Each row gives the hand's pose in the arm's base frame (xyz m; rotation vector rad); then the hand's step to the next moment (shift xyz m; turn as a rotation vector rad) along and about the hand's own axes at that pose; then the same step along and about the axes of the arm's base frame.
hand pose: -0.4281 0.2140 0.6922 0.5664 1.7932 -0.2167
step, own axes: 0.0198 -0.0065 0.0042 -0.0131 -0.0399 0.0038
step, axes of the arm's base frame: -0.0035 -0.0022 -0.0209 -0.0134 -0.0396 0.0056
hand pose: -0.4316 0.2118 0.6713 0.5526 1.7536 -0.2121
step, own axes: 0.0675 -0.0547 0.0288 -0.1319 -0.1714 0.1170
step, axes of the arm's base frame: -0.0118 -0.0429 -0.0800 0.0421 -0.2319 0.0701
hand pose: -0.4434 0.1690 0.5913 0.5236 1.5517 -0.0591
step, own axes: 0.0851 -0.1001 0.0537 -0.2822 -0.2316 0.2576
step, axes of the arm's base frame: 0.0176 -0.0837 -0.1133 0.1454 -0.3786 0.1876
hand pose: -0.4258 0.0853 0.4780 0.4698 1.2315 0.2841
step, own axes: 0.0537 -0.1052 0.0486 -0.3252 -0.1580 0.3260
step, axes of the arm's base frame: 0.0585 -0.0765 -0.0839 0.1998 -0.3470 0.2769
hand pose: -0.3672 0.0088 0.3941 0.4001 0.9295 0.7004
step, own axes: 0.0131 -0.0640 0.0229 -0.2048 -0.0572 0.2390
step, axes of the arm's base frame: 0.0483 -0.0370 -0.0331 0.1382 -0.1890 0.2180
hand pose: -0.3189 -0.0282 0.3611 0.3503 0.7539 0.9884
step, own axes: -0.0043 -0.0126 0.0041 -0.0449 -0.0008 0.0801
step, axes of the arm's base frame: 0.0093 -0.0100 -0.0027 0.0427 -0.0336 0.0740
